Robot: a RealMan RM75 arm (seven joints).
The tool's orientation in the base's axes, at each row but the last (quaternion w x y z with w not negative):
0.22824, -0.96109, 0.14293, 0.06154
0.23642, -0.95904, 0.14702, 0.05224
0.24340, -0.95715, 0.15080, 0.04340
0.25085, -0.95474, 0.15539, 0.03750
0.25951, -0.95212, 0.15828, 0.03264
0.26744, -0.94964, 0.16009, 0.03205
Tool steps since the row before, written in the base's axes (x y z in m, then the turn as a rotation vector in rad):
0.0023, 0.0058, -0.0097, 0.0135, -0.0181, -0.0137
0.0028, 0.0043, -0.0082, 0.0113, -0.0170, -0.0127
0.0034, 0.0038, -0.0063, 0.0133, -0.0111, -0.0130
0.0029, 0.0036, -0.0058, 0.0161, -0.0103, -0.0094
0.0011, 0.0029, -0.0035, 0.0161, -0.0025, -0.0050
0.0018, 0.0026, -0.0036, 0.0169, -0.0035, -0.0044
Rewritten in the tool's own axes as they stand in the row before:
0.0025, -0.0016, 0.0111, 0.0198, 0.0172, 0.0032
0.0029, -0.0009, 0.0092, 0.0173, 0.0165, 0.0029
0.0032, -0.0014, 0.0073, 0.0176, 0.0110, 0.0060
0.0026, -0.0012, 0.0068, 0.0195, 0.0078, 0.0032
0.0007, -0.0010, 0.0045, 0.0167, -0.0007, 0.0034
0.0015, -0.0009, 0.0045, 0.0176, -0.0004, 0.0024

